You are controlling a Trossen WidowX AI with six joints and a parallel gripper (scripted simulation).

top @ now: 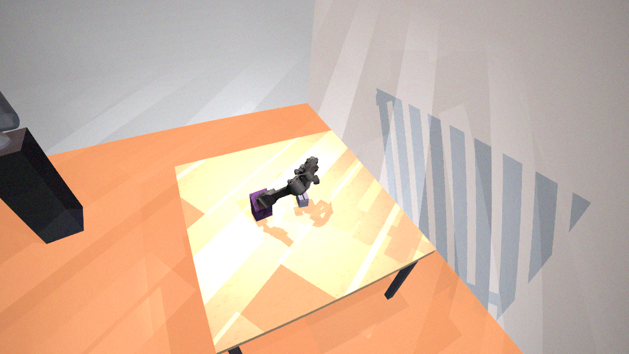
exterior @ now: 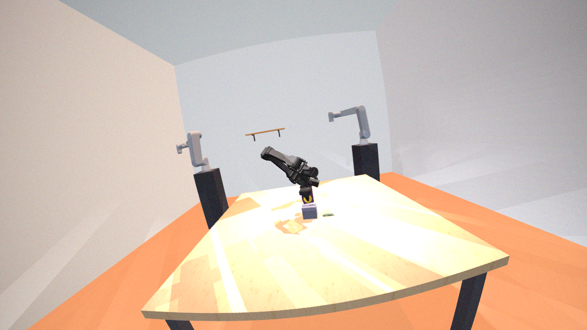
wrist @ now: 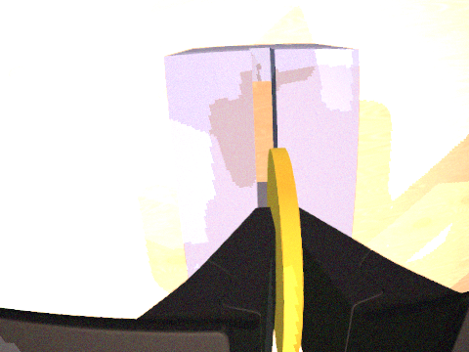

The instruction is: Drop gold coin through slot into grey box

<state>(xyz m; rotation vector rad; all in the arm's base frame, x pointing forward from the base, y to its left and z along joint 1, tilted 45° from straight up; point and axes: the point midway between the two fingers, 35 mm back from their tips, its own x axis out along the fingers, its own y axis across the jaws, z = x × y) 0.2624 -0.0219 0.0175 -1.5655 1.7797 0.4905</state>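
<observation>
My gripper tip is 1 cm below the gold coin.
</observation>
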